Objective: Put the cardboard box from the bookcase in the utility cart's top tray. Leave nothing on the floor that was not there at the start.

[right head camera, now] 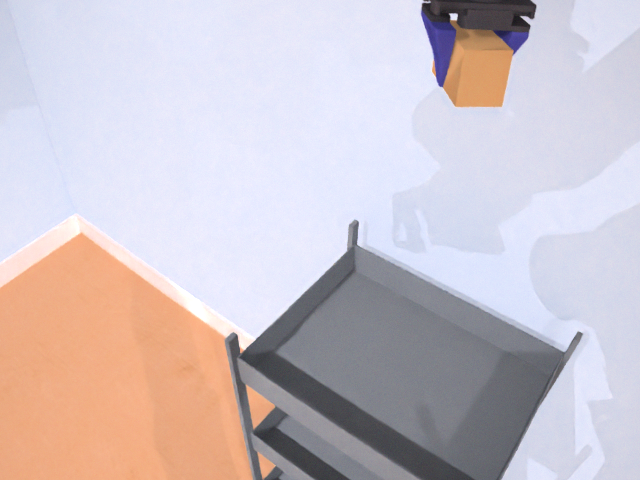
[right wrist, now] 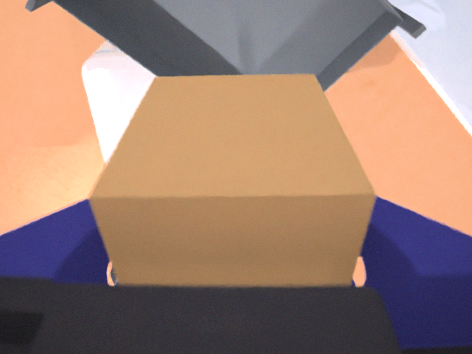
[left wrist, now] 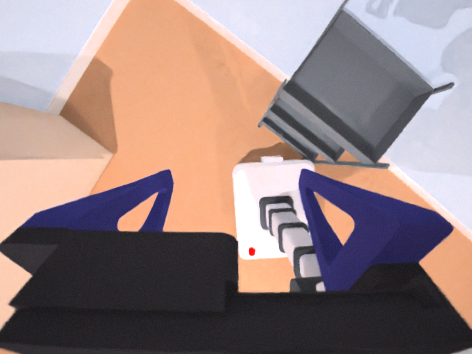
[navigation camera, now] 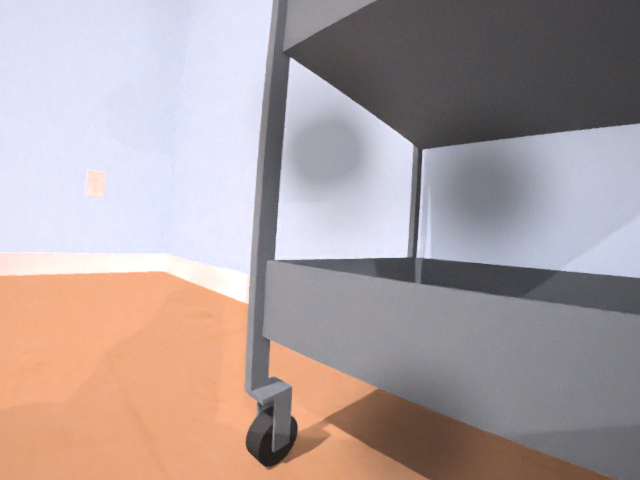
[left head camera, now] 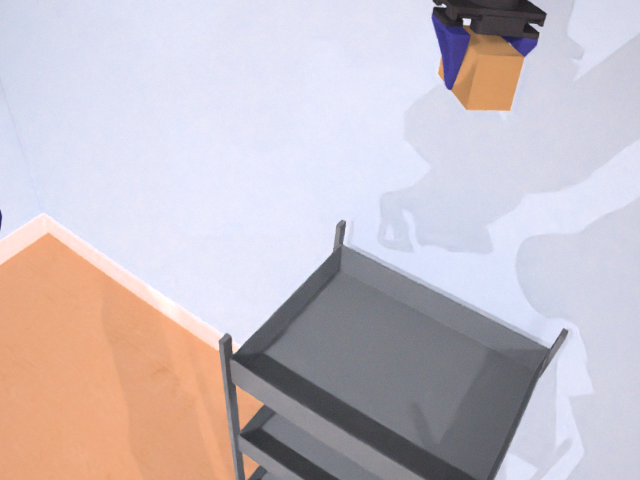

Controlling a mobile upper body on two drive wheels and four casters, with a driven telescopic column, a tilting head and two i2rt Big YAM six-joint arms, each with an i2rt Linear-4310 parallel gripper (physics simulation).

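Frame: origin at the left arm's base, x left, y back, z up, level; metres.
Where they show: left gripper, fingertip midpoint: [left wrist: 235,176]; right gripper, fingertip midpoint: [right head camera: 463,85].
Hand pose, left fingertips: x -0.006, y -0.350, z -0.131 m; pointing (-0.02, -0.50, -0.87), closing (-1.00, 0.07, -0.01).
Note:
Things, the pixels of their top centre, and the offset from my left fingertips. "spot": a spot on its surface instead. Level surfaces: height alone.
- light-brown cardboard box at its top centre: [right wrist: 236,347] [right head camera: 474,32] [left head camera: 485,37] dy -0.252, dx -0.448, dz +0.017 m
- cart's top tray at its surface level: dz -0.566 m
- cart wheel at a spot on its surface: [navigation camera: 266,439] spot: dy -0.227, dx -0.177, dz -1.193 m
- orange floor at its surface level: dz -1.228 m
The light-brown cardboard box [left head camera: 488,85] [right head camera: 479,80] [right wrist: 235,145] is held by my right gripper [left head camera: 485,70] [right head camera: 478,67] [right wrist: 233,235], which is shut on it. In both head views the box appears above and beyond the grey utility cart [left head camera: 225,361] [right head camera: 241,397] [navigation camera: 266,155]. The cart's top tray [left head camera: 387,341] [right head camera: 403,341] [left wrist: 360,75] [right wrist: 220,30] has no object in it in the head views. In the right wrist view the box covers part of the tray. My left gripper [left wrist: 235,176] is open with nothing between its fingers. The bookcase cannot be made out.
My white base [left wrist: 265,182] is near the cart's lower trays in the left wrist view. A large beige block-like thing [left wrist: 45,135] is at the left there. Pale blue walls [navigation camera: 217,129] meet in a corner behind the cart. One cart wheel [navigation camera: 266,439] stands on the orange floor [navigation camera: 129,361].

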